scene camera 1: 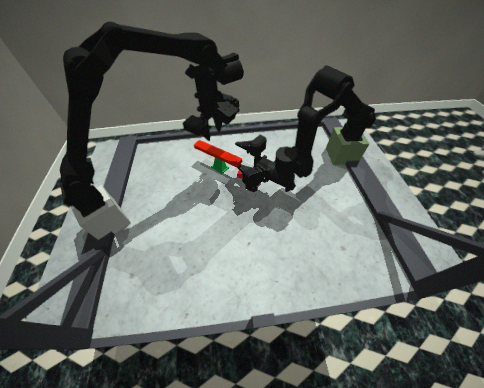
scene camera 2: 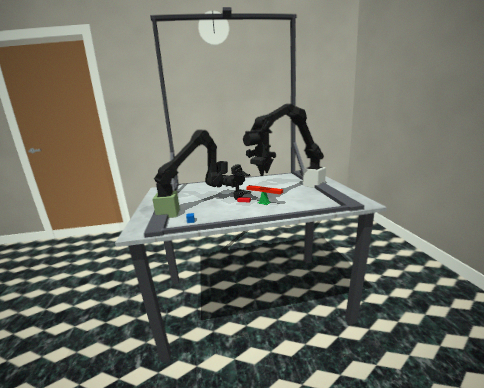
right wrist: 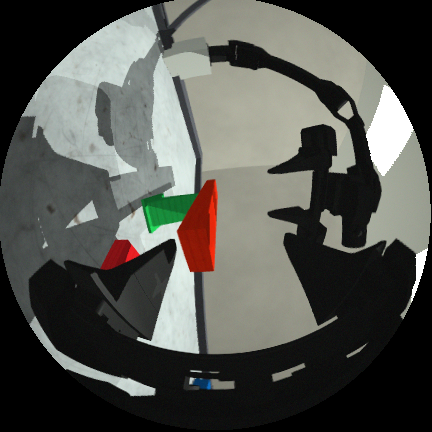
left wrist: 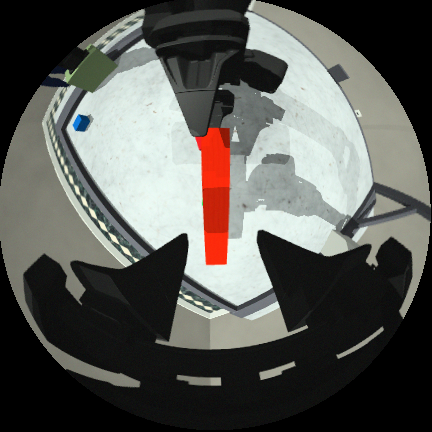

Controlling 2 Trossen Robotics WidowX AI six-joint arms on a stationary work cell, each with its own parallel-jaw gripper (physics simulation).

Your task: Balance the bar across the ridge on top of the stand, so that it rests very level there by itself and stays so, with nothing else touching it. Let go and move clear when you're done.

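Observation:
The long red bar lies across the top of the green stand. It looks close to level; a slight tilt is hard to judge. My left gripper is open and empty above the bar, with a gap between. My right gripper is open and empty, facing the bar's near end in its wrist view. No contact shows there, though scene camera 1 overlaps them. The bar hides the ridge.
A small red block lies on the table beside the stand, below the right gripper. A blue cube lies near the green arm base. A dark frame edges the table.

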